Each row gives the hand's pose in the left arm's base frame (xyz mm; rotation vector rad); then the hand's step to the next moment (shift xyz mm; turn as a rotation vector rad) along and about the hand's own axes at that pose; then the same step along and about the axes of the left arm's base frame.
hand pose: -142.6 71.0 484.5 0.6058 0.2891 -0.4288
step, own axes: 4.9 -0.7 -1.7 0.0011 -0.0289 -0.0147
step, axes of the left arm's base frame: 3.7 -1.0 -3.6 -0.0146 -0.0128 -0.0260
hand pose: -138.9 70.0 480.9 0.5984 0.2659 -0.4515
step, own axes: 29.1 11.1 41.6 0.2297 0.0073 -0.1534
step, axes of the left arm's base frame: 35.3 -26.2 27.8 0.1863 0.0207 -0.2030
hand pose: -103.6 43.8 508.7 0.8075 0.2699 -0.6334
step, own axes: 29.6 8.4 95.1 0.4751 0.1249 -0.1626
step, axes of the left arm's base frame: 27.4 -78.7 55.2 0.4519 -0.0147 -0.2517
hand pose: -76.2 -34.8 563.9 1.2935 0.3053 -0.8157
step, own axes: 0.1 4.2 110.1 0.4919 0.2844 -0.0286
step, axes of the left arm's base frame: -22.7 -102.3 34.0 0.5413 -0.1377 -0.1083
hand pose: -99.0 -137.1 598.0 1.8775 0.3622 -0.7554
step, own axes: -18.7 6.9 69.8 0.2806 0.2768 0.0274
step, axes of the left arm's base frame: -33.7 -64.2 -1.7 0.3583 -0.1662 0.0082
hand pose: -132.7 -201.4 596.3 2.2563 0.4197 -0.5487
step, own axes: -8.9 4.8 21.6 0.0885 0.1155 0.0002
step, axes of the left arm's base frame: -10.9 -20.4 -5.9 0.1280 -0.0646 0.0248
